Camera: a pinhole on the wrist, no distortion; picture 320 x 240 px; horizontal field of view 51.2 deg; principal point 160.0 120.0 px. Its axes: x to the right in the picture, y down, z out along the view. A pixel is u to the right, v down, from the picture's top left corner.
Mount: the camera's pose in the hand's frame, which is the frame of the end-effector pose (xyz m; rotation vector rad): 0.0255 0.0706 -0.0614 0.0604 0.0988 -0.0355
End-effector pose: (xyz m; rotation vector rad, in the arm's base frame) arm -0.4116 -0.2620 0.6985 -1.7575 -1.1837 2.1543
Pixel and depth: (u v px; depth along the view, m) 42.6 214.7 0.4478
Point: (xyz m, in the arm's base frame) -0.6759 -0.6244 0.6617
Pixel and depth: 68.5 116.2 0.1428
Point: -0.4627 -0.3450 0.6614
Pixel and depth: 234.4 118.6 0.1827
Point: -0.5185 -0.3126 0.5997
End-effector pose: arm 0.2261 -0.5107 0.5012 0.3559 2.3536 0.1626
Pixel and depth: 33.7 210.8 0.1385
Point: 0.3132 -0.4165 0.4708
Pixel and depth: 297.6 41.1 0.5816
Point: 0.3221 -0.5143 -0.0793
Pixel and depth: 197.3 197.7 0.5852
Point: 0.5175 -0.2973 0.0620
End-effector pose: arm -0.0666 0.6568 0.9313 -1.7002 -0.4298 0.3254
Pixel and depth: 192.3 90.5 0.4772
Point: -0.1444 1.0665 0.8674
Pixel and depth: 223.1 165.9 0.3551
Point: -0.0709 0.9547 0.7917
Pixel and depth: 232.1 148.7 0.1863
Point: -0.0381 0.7908 0.8402
